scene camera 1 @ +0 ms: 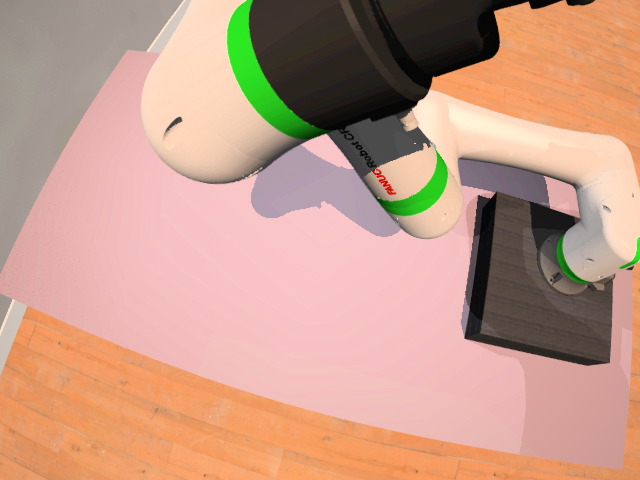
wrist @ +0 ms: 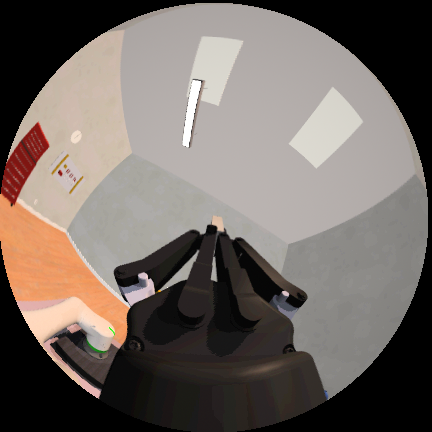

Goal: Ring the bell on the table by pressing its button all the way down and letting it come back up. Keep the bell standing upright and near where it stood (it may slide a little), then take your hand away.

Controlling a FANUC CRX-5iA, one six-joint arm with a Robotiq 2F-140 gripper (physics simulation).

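Seen in the pictures: gripper, fingertip midpoint: (wrist: 215, 223); arm's base, link origin: (scene camera 1: 563, 264).
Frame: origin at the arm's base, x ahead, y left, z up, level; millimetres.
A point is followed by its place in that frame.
The bell does not show in a form I can make out in either view. My gripper (wrist: 215, 223) @[x 342, y 149, z 822 mm] is shut and empty, its fingertips together near the middle of the wrist view. It points away from the table, toward the far wall and ceiling. In scene camera 1 its dark body is at the top, high above the table, and its fingertips are outside the frame. A small blue bit (wrist: 326, 395) shows at the lower right rim of the wrist view, beside the gripper body; I cannot tell what it is.
The pink table top (scene camera 1: 258, 310) @[x 696, y 177, z -91 mm] spreads below the arm. The arm's base stands on a dark wooden block (scene camera 1: 516, 289) @[x 132, y 76, z 3 mm] at the right. The arm's white and green links (scene camera 1: 206, 118) @[x 619, y 194, z 621 mm] hang over the back of the table and hide part of it. Wooden floor (scene camera 1: 155, 423) surrounds the table.
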